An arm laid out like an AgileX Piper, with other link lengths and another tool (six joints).
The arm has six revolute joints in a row. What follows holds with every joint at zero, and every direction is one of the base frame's. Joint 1 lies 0.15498 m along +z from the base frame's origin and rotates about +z. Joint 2 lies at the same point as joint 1 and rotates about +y. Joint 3 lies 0.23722 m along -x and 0.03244 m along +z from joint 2 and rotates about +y. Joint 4 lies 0.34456 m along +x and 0.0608 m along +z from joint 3 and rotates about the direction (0.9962, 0, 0.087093). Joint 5 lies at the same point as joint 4 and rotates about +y. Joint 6 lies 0.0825 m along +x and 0.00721 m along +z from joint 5 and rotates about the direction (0.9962, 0, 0.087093). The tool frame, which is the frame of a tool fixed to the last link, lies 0.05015 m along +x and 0.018 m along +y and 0.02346 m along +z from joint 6; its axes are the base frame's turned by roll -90.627, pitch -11.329 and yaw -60.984 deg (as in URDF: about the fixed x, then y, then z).
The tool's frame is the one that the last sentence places.
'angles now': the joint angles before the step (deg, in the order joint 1, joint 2, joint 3, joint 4, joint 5, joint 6). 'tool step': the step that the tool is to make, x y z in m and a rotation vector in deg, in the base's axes. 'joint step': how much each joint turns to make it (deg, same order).
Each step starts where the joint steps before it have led.
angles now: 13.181, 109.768, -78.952, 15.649, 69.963, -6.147
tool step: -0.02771, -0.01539, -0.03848, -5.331, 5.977, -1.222
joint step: -0.008, -0.001, 6.327, -3.854, 0.000, 3.194
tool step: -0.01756, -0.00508, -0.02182, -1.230, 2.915, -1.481
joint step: 0.000, 0.001, 4.122, -0.095, -1.294, 1.377
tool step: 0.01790, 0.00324, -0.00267, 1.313, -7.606, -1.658
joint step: 0.000, 0.103, 0.209, 0.668, -8.175, -0.113
